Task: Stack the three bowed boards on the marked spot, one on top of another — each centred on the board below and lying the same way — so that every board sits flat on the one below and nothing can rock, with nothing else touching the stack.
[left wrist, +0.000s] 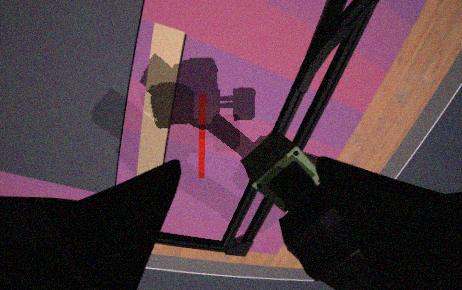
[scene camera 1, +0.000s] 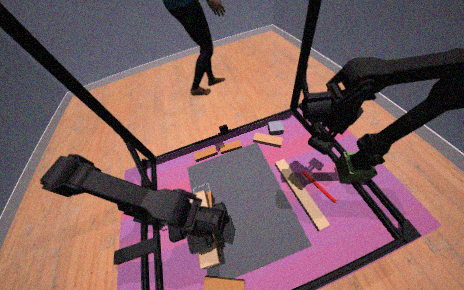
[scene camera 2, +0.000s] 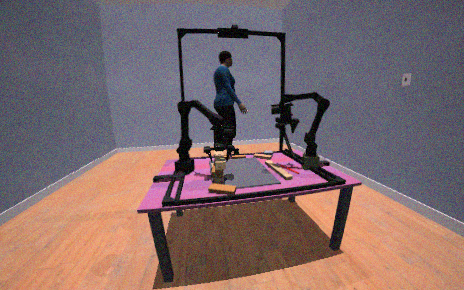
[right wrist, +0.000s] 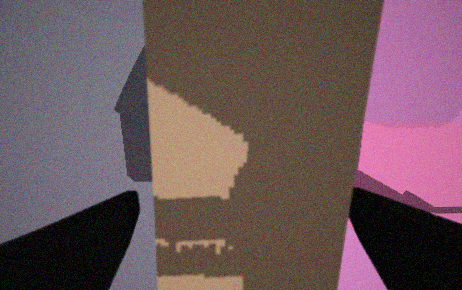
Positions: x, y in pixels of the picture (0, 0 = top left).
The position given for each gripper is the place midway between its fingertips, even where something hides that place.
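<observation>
Left gripper (scene camera 1: 328, 140) open, holding nothing. Right gripper (scene camera 1: 206, 226) likewise open, holds nothing. Long tan plank (scene camera 1: 314, 213) resting on the table.
</observation>
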